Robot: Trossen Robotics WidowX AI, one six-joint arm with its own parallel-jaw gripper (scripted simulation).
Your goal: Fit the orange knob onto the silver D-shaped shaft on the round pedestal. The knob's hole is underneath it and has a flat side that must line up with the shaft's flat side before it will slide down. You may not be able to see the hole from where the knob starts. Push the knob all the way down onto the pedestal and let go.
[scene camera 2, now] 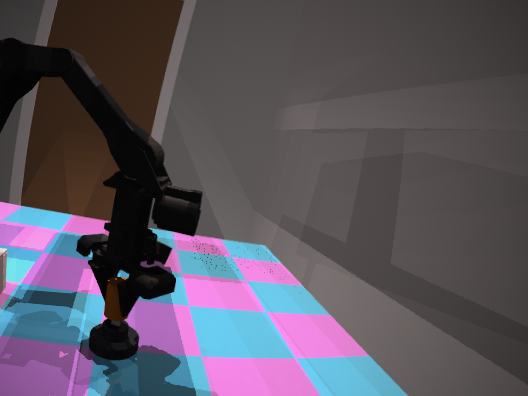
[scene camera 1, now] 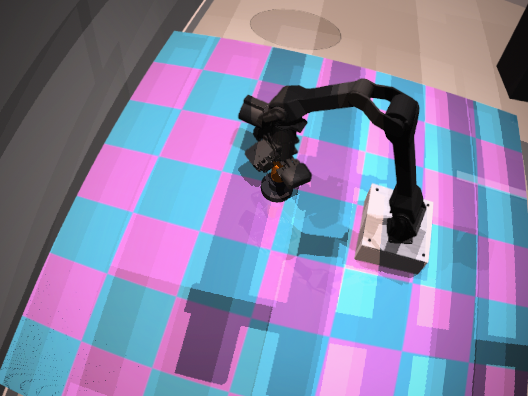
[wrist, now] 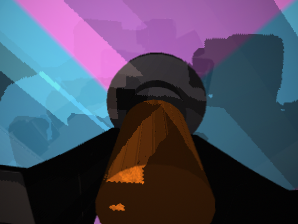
gripper: holds an orange knob (wrist: 154, 164)
